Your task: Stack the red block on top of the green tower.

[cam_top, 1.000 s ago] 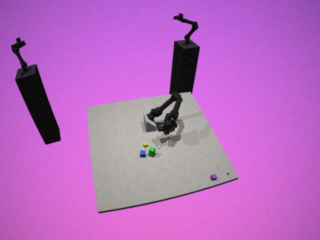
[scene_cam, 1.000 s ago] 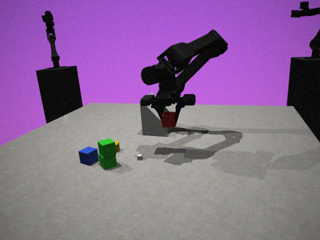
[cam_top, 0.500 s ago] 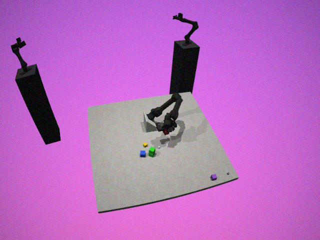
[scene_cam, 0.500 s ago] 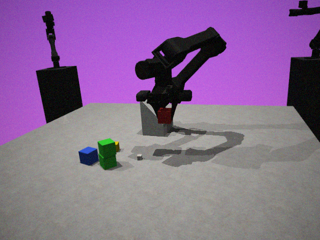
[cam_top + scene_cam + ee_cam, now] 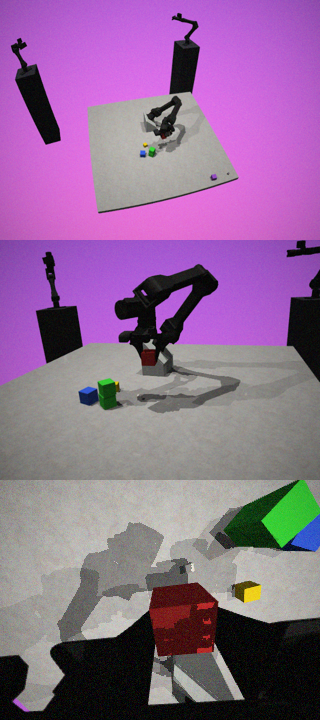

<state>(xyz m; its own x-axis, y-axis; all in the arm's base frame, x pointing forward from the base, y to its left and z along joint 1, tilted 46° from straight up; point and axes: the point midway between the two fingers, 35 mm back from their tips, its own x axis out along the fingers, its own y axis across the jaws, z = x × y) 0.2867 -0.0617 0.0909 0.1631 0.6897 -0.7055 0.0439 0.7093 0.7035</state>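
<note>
The blue cube is 22 cm to the right of my gripper tip, 11 cm below it and 4 cm ahead of it. Round my gripper tip: tiny white cube: 13 cm below, 4 cm to the right, 1 cm ahead; yellow cube: 16 cm to the right, 12 cm below, 6 cm behind; red block: 1 cm above.
</note>
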